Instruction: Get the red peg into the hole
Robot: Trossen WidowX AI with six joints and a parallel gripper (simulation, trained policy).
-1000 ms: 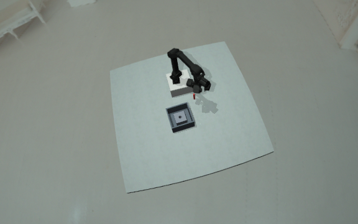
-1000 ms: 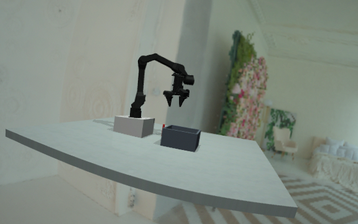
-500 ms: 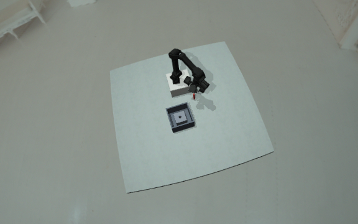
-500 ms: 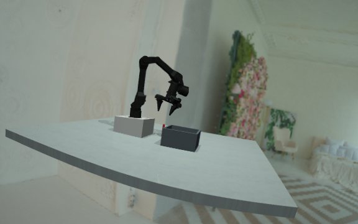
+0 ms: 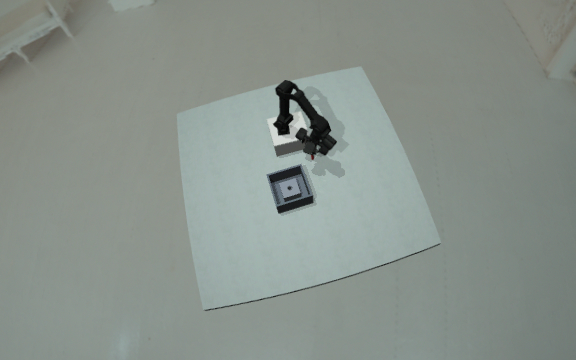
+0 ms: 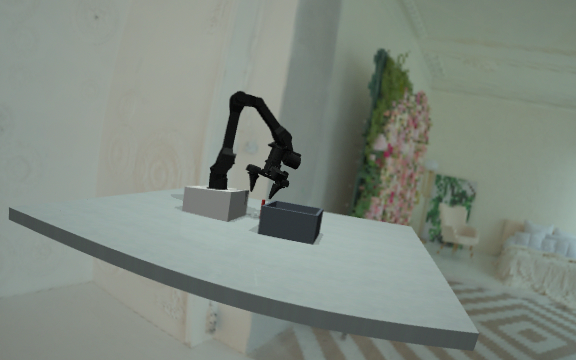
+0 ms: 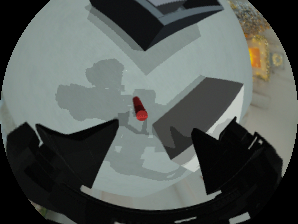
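The red peg lies 20 mm ahead of my gripper tip, 10 mm to the left of it and 60 mm below it. The rest, counted from my gripper tip: plate (200 mm ahead, 140 mm to the right, 50 mm below); dark box (200 mm ahead, 140 mm to the right, 70 mm below).
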